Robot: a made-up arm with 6 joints.
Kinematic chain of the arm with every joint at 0, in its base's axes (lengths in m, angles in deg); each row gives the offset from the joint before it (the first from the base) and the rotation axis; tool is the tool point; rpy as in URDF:
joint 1: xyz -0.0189 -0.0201 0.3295 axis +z
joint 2: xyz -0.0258 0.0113 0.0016 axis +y
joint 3: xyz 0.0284 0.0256 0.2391 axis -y
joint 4: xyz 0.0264 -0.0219 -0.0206 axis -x
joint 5: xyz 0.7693 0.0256 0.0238 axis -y
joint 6: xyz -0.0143 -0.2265 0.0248 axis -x
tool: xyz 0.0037 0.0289 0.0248 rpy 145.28 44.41 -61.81
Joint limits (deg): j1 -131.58..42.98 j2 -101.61..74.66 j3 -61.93..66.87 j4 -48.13..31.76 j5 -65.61..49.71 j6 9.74..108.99
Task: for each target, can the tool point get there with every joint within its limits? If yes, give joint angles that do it. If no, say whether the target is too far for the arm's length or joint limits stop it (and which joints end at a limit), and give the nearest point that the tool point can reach.
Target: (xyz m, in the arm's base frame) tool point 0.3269 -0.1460 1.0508
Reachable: yes | joints 2.93 -59.94 -16.86 6.96 -52.75 57.80
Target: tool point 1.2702 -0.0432 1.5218
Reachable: no: too far | nearest point 0.7577 -0.0340 1.0578 | short by 0.691 m
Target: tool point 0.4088 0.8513 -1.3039
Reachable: no: too far | nearest point 0.4408 0.2705 -0.4079 | short by 1.068 m
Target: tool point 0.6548 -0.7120 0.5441
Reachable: yes | joints -36.79 36.17 36.67 -1.49 -50.24 24.74
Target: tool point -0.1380 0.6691 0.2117
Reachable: no: joint limits stop it (at a limit: joint 2, joint 3, joint 4, joint 6) | nearest point -0.1012 0.4563 -0.0662 | short by 0.352 m
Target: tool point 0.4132 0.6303 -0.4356
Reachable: no: joint limits stop it (at a limit: joint 1, joint 2, joint 4, joint 6) | nearest point 0.5461 0.3737 -0.3216 | short by 0.311 m
